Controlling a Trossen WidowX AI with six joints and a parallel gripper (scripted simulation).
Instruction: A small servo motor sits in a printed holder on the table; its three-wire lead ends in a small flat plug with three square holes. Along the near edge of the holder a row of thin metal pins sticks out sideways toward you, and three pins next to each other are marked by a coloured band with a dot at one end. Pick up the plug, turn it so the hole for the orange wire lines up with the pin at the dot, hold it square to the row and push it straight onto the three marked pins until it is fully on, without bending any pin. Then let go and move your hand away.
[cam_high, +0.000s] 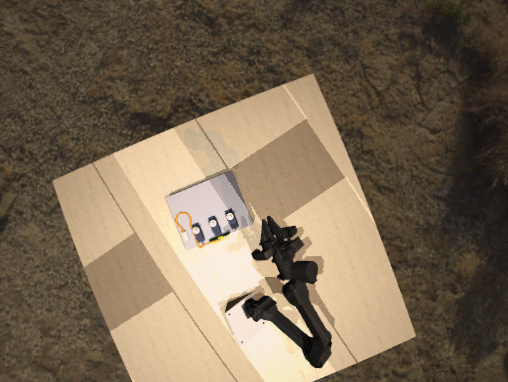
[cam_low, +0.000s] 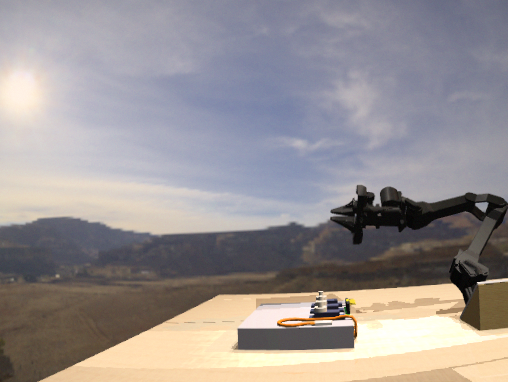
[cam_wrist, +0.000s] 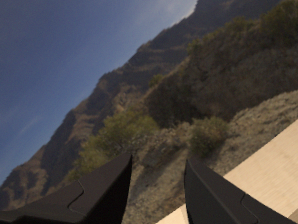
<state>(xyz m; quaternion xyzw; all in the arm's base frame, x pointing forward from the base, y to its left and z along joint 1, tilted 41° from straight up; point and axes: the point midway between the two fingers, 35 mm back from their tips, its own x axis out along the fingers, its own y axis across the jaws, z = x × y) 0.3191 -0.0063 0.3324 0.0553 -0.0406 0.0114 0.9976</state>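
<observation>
The yellow band lies 2 cm behind my gripper tip, 20 cm to the left of it and 22 cm below it. Also, from my gripper tip: grey holder 14 cm ahead, 20 cm to the left, 27 cm below.
</observation>
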